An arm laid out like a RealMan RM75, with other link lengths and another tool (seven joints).
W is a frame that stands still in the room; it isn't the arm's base.
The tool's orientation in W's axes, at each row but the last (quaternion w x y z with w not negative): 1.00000 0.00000 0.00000 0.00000; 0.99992 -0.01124 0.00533 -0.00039; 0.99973 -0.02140 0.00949 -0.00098; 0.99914 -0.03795 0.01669 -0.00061; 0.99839 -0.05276 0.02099 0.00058; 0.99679 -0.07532 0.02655 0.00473; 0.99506 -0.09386 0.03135 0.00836; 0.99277 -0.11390 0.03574 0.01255; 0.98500 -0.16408 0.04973 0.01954; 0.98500 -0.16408 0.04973 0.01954
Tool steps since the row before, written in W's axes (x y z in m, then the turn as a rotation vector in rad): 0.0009 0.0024 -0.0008 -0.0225 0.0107 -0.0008; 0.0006 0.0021 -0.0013 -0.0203 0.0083 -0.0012; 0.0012 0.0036 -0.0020 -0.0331 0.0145 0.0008; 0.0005 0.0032 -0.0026 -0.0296 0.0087 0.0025; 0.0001 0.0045 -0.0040 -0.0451 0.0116 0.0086; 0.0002 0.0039 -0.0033 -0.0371 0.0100 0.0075; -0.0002 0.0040 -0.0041 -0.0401 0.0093 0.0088; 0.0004 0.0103 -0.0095 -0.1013 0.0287 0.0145; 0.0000 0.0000 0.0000 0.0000 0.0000 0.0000; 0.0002 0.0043 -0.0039 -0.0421 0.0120 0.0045
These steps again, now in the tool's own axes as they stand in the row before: 0.0009 0.0024 -0.0008 -0.0225 0.0107 -0.0008; 0.0006 0.0021 -0.0012 -0.0203 0.0083 -0.0012; 0.0012 0.0037 -0.0018 -0.0331 0.0144 0.0008; 0.0006 0.0034 -0.0023 -0.0297 0.0085 0.0022; 0.0003 0.0049 -0.0035 -0.0454 0.0108 0.0079; 0.0004 0.0043 -0.0027 -0.0374 0.0093 0.0070; 0.0001 0.0047 -0.0033 -0.0405 0.0084 0.0079; 0.0013 0.0122 -0.0069 -0.1016 0.0280 0.0137; 0.0000 0.0000 0.0000 0.0000 0.0000 0.0000; 0.0007 0.0053 -0.0023 -0.0421 0.0122 0.0043
